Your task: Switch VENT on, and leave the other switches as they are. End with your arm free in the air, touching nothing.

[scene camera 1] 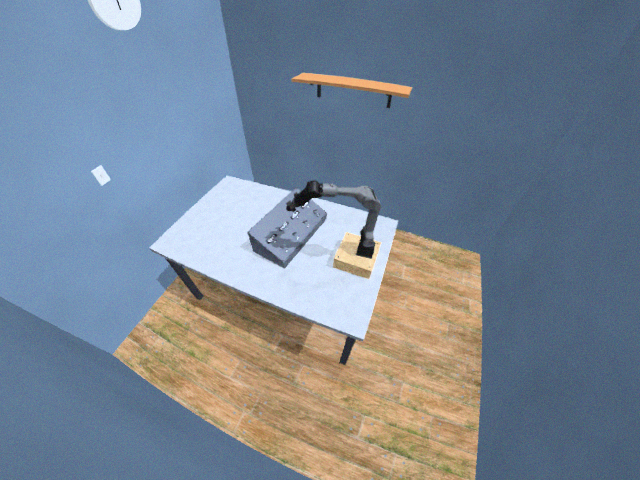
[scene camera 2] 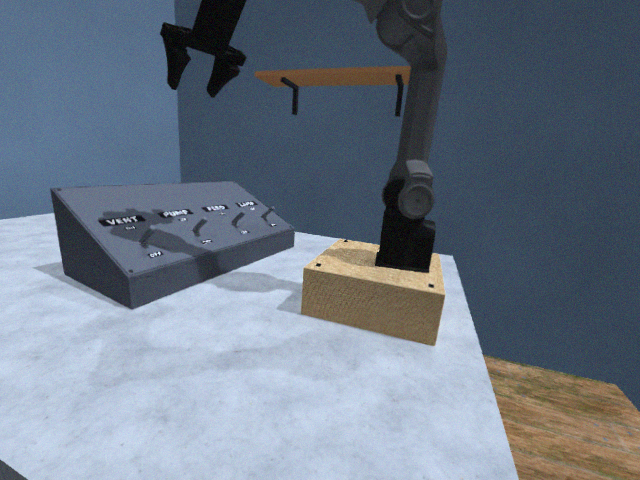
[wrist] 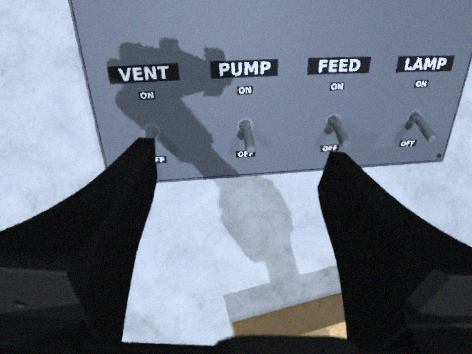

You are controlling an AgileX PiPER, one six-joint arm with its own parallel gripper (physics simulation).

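The grey sloped switch panel point(scene camera 1: 266, 253) point(scene camera 2: 87, 242) point(wrist: 280, 25) stands on the table. The VENT lever point(scene camera 2: 147, 236) point(wrist: 151, 131) is partly hidden behind my left finger in the wrist view; in scene camera 2 it leans toward OFF like its neighbours. The PUMP lever point(scene camera 2: 198, 228) point(wrist: 249, 137), FEED lever point(scene camera 2: 237, 220) point(wrist: 340, 131) and LAMP lever point(scene camera 2: 267, 214) point(wrist: 425, 127) lean toward OFF. My gripper point(scene camera 1: 292, 202) point(scene camera 2: 192, 91) point(wrist: 241, 164) is open and empty, high above the panel and apart from it. Its shadow falls around VENT.
The arm stands on a wooden block point(scene camera 1: 351, 265) point(scene camera 2: 369, 315) at one end of the table point(scene camera 1: 206, 222) point(scene camera 2: 258, 413). An orange shelf point(scene camera 1: 351, 82) point(scene camera 2: 336, 76) is fixed to the wall behind.
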